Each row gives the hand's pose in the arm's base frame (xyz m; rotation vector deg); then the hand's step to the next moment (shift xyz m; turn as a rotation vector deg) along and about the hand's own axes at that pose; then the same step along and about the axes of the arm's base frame.
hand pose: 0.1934 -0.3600 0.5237 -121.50 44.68 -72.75
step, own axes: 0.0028 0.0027 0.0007 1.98 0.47 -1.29
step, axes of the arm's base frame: 0.0012 -0.0037 -0.0005 -0.49 -1.93 1.36
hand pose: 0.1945 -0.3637 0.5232 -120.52 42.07 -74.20
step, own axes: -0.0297 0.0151 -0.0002 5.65 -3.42 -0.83
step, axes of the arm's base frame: -0.0140 0.0102 -0.0285 1.96 -1.71 6.13
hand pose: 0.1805 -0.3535 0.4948 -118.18 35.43 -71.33
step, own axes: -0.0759 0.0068 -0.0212 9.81 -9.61 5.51
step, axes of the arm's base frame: -0.0528 0.0406 -0.0427 9.88 1.50 10.92
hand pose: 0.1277 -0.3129 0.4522 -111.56 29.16 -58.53
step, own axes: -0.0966 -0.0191 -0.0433 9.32 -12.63 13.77
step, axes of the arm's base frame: -0.0920 0.0534 -0.0159 16.20 7.62 10.74
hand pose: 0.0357 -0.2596 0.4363 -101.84 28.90 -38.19
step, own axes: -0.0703 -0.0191 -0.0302 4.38 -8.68 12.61
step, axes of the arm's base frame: -0.0725 0.0286 0.0118 11.70 8.77 6.30
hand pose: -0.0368 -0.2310 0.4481 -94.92 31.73 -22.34
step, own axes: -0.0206 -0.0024 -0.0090 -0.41 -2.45 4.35
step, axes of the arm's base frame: -0.0216 0.0044 0.0050 2.38 4.05 1.74
